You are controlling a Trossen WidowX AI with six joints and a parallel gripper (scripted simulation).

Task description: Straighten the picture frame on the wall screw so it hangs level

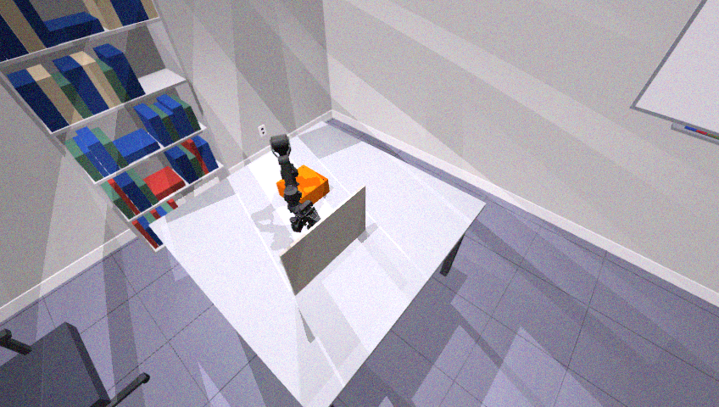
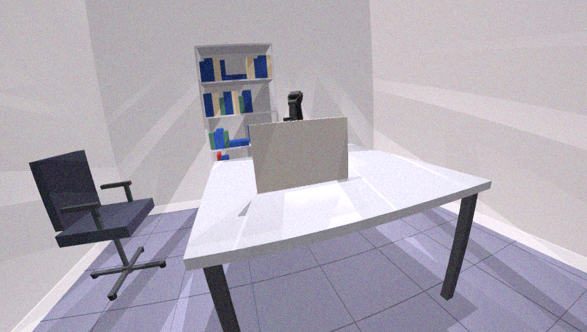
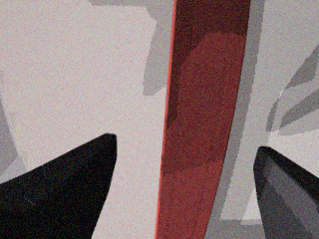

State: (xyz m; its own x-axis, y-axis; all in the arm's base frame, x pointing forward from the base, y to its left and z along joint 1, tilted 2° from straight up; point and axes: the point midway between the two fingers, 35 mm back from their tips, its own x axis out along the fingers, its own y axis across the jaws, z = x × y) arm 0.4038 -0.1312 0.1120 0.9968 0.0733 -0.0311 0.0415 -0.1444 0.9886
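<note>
Now: the red picture frame 10 mm ahead of my gripper tip, 10 mm to the left of it and 50 mm below it. Round my gripper tip: beige wall panel 20 mm ahead, 70 mm below.
</note>
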